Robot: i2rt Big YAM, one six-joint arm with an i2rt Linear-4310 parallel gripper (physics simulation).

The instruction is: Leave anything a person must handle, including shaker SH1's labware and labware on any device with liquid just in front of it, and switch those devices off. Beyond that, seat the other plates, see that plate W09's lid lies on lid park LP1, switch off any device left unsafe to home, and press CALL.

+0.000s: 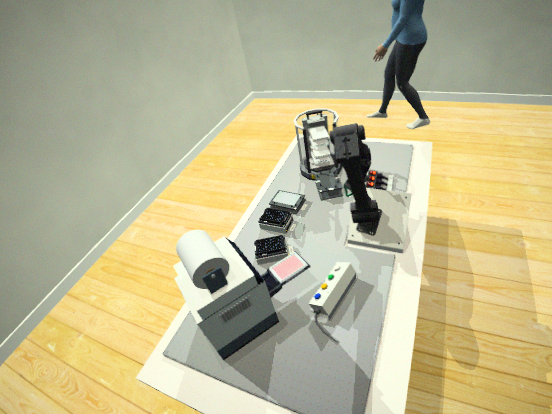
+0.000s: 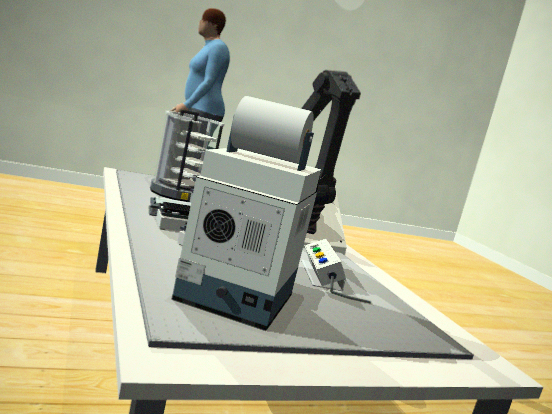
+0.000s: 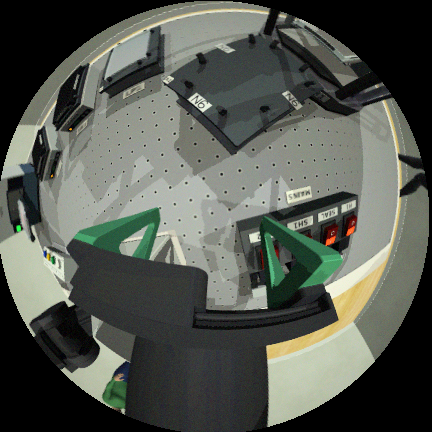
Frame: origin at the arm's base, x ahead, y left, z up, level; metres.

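Seen in the pictures: gripper, fingertip midpoint: (image 3: 209,217); arm's base at its link origin: (image 1: 369,220).
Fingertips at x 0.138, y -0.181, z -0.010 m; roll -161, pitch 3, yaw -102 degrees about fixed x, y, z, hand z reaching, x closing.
Note:
Offsets run from my fingertips to a thing's top centre.
My gripper (image 3: 209,217) (image 1: 348,190) is open and empty, above the board beside the MAINS switch box @(dz -0.020, dx -0.089, dy -0.143 m) (image 3: 320,208). Its right finger covers part of that box; the SEAL switch @(dz -0.020, dx -0.053, dy -0.163 m) (image 3: 330,234) and the rightmost switch @(dz -0.020, dx -0.045, dy -0.212 m) (image 3: 351,225) show orange-red. Shaker SH1 (image 3: 82,107) (image 1: 276,224) bears a dark plate and shows an orange light. A similar device (image 3: 50,157) (image 1: 271,254) also bears a dark plate. Lid park LP1 @(dz -0.027, dx +0.321, dy +0.115 m) (image 3: 157,55) holds a pale lid @(dz -0.029, dx +0.321, dy +0.115 m) (image 3: 131,52) (image 1: 287,199). A pink plate @(dz +0.053, dx +0.072, dy +0.560 m) (image 1: 288,267) lies on the sealer's extended tray. Nest N6 @(dz +0.003, dx +0.157, dy -0.065 m) (image 3: 240,90) carries no plate. Lid identity cannot be read.
The tall carousel @(dz +0.275, dx +0.272, dy -0.242 m) (image 1: 305,150) (image 2: 187,156) stands behind N6. The big sealer @(dz +0.383, dx +0.196, dy +0.790 m) (image 1: 237,320) (image 2: 235,240) stands at the near end. The button box @(dz +0.011, dx -0.103, dy +0.540 m) (image 1: 340,287) (image 2: 327,267) (image 3: 53,262) lies beside the arm's base. A person in blue (image 1: 410,27) (image 2: 210,75) stands beyond the table's far end.

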